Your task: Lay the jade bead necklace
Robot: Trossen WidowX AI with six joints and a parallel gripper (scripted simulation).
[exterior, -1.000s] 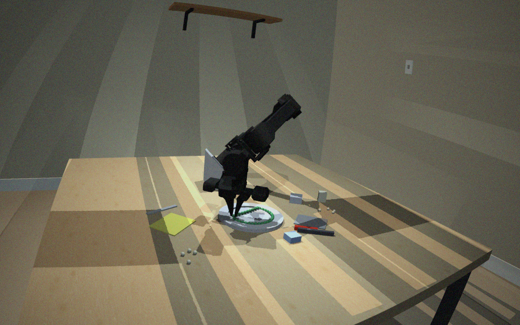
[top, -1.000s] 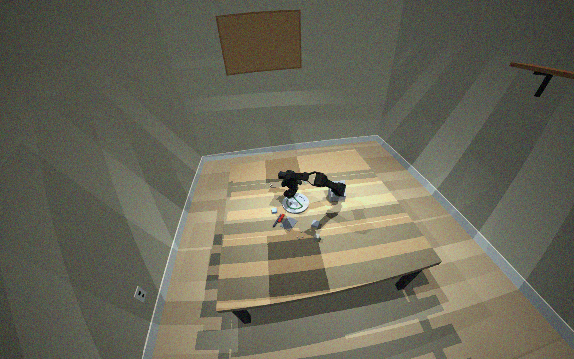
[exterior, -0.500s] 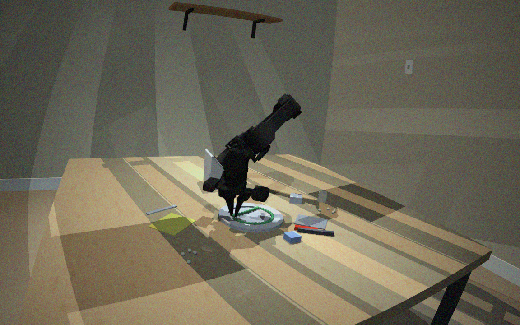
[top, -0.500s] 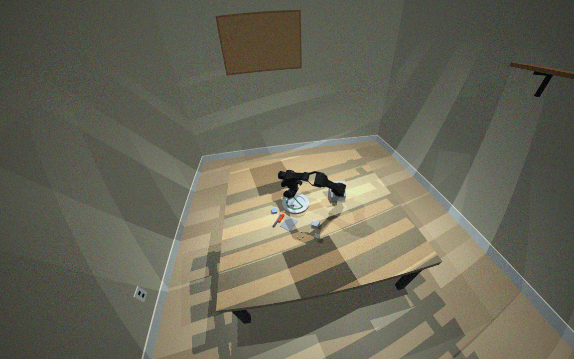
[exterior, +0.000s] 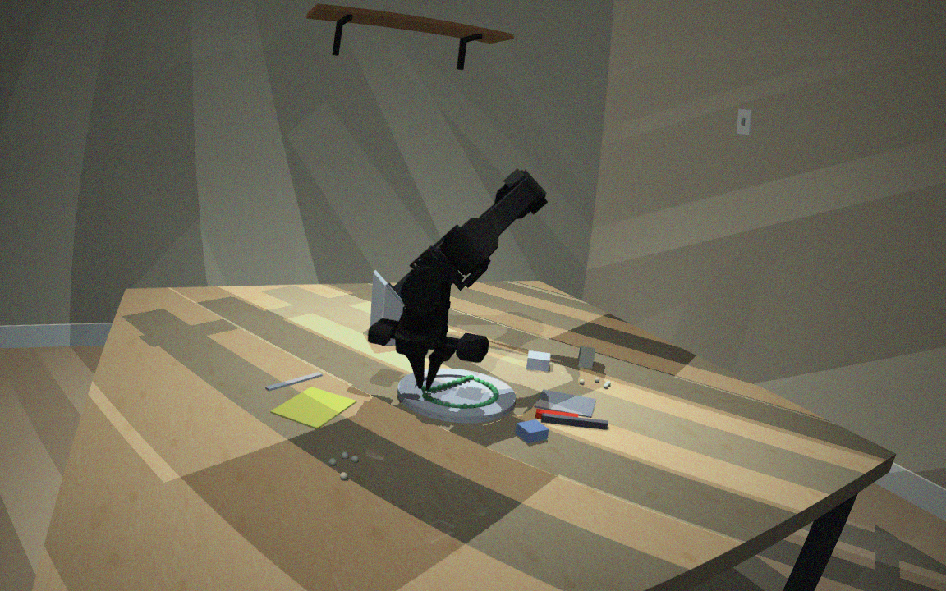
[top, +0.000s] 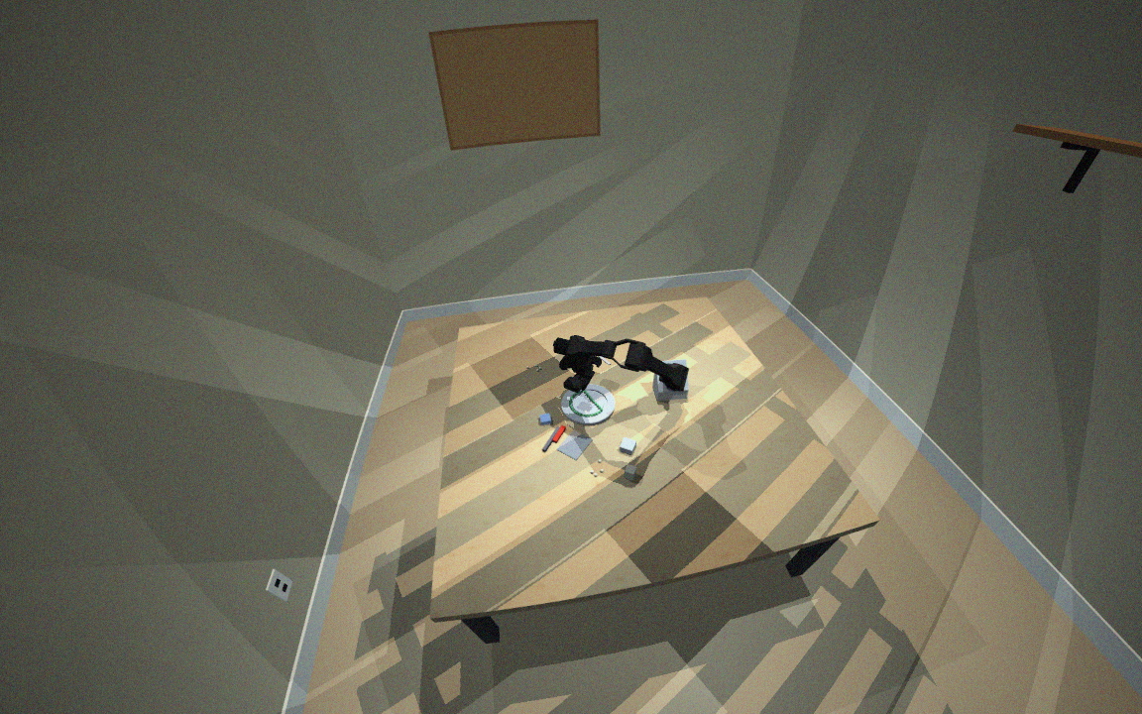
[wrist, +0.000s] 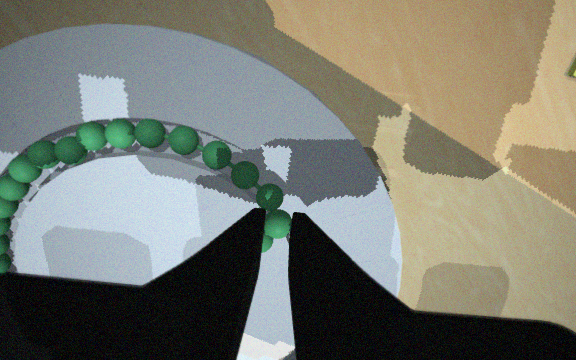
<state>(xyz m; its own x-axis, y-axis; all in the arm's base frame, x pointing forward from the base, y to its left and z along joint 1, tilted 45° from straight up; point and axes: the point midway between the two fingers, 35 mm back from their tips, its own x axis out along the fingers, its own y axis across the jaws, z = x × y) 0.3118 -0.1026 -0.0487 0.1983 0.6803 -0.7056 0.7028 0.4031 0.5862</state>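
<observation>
Right now the round grey bead board is 6 cm to the left of my gripper tip and 1 cm below it. The rest, counted from my gripper tip: grey rod 13 cm behind, 19 cm to the right, 2 cm below; then yellow sheet 3 cm behind, 18 cm to the right, 2 cm below; then blue block 17 cm ahead, 10 cm to the left, 1 cm below.
</observation>
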